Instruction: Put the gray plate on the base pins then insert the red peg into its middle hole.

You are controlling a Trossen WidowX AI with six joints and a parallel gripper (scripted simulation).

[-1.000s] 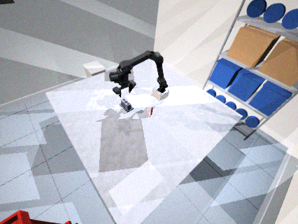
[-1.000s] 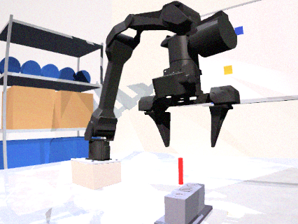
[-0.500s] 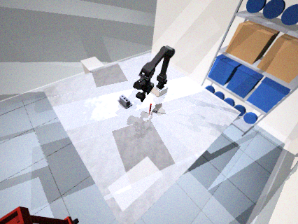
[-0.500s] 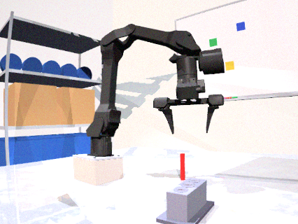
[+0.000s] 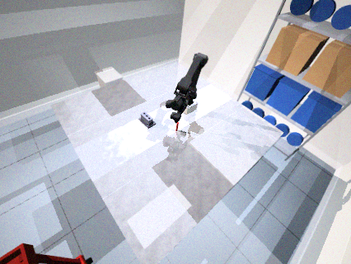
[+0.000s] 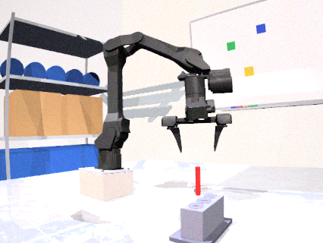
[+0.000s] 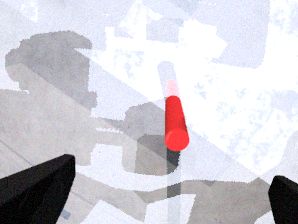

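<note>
The red peg lies 8 cm below my gripper tip. The rest, counted from my gripper tip: base 21 cm to the right, 11 cm below, 8 cm ahead; gray plate 22 cm to the right, 8 cm ahead, 7 cm below.
</note>
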